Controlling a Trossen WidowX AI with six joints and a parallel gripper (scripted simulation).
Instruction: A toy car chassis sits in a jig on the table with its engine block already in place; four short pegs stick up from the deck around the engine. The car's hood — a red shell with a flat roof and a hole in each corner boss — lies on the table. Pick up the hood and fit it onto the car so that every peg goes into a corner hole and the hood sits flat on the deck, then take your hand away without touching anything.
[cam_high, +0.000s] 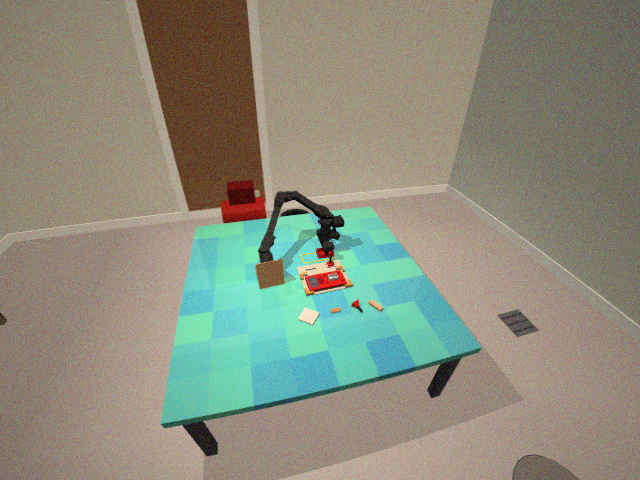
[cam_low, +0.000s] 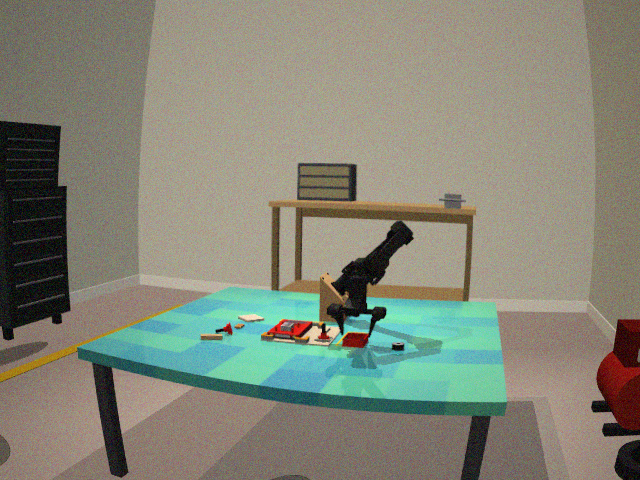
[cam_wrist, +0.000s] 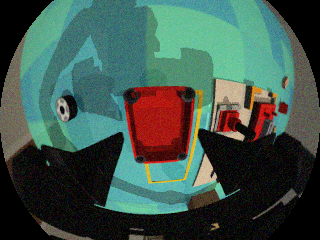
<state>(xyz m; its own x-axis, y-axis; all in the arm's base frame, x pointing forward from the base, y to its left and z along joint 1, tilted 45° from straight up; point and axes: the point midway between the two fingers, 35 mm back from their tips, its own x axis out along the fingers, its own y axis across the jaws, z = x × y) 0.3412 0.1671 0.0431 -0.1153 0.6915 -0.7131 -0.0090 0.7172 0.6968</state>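
Now: the red hood 2 cm below my gripper tip. From my gripper tip the other things lie so: white tile 19 cm behind, 44 cm to the right, 2 cm below; grey engine block 1 cm behind, 23 cm to the right; black wheel 4 cm ahead, 15 cm to the left, 2 cm below.
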